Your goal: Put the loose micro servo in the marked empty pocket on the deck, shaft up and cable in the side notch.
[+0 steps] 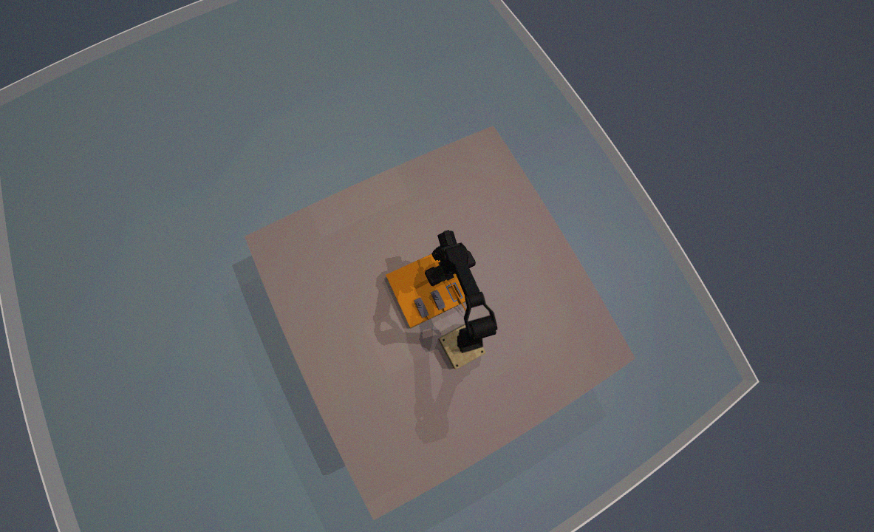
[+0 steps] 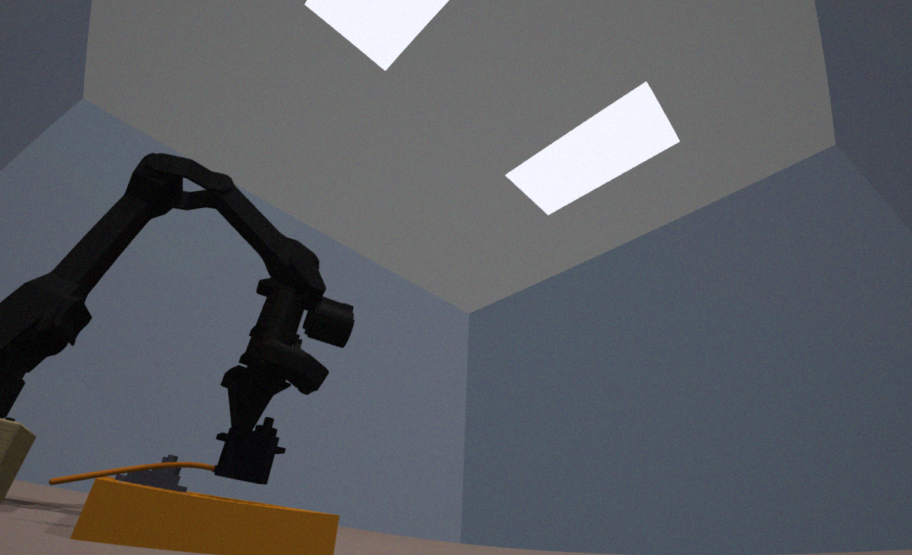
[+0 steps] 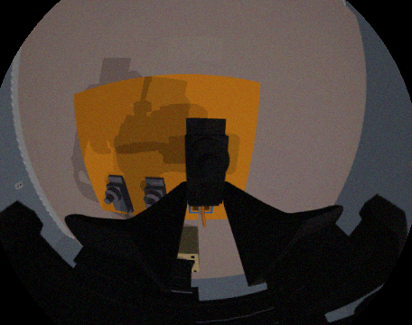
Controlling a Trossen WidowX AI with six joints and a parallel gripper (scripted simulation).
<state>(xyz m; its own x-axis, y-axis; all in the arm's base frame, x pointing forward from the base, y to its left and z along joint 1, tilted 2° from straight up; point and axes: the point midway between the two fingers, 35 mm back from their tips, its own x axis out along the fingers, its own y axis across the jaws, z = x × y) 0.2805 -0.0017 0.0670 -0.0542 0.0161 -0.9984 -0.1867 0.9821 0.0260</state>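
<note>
My gripper tip is now 100 mm above the orange deck, 80 mm to the right of it and 20 mm short of it.
</note>
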